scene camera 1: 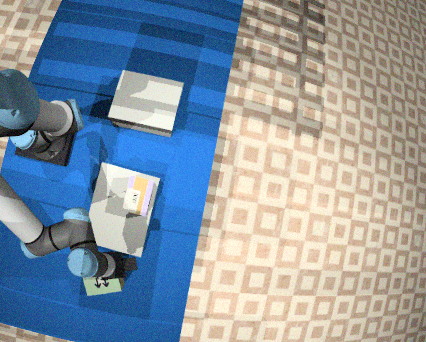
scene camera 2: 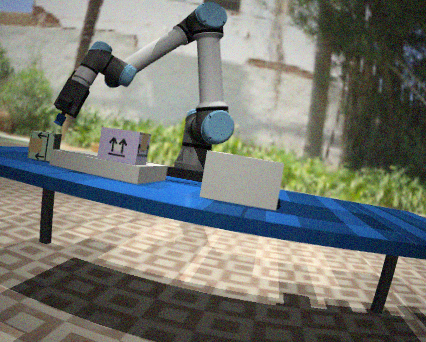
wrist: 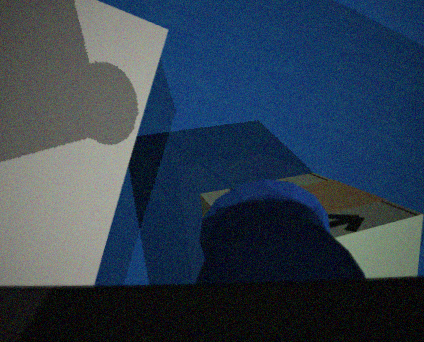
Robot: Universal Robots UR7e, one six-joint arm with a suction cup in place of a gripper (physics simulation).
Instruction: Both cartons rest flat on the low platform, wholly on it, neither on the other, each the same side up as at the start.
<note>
The suction cup carries nothing. The cup is 23 cm from the middle of a low platform.
</note>
